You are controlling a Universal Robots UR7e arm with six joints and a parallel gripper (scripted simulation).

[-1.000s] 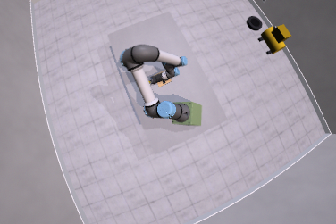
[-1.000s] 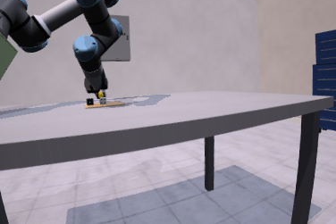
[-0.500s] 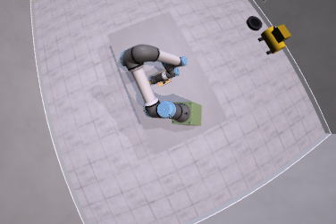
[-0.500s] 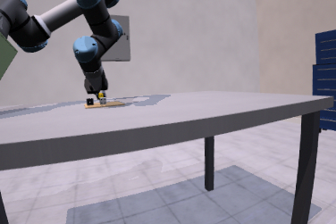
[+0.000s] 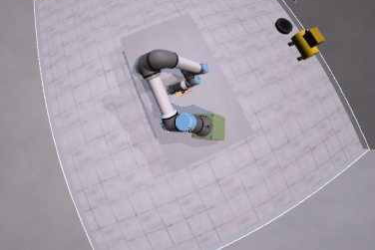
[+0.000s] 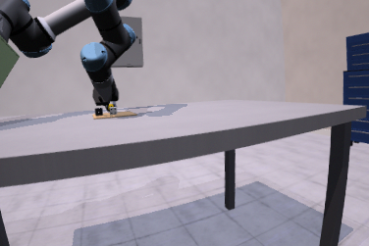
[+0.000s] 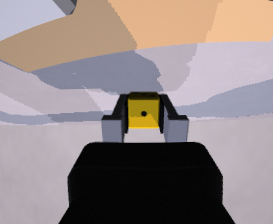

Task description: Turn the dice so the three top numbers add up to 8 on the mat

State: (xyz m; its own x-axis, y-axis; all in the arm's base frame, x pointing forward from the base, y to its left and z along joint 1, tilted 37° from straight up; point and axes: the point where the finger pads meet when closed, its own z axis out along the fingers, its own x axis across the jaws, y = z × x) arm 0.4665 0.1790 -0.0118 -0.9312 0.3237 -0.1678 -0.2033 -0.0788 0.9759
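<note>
Right now my hand is 1 cm to the right of the yellow die. Round my hand: mat: 14 cm to the right, 2 cm below; white die: 14 cm to the right.
</note>
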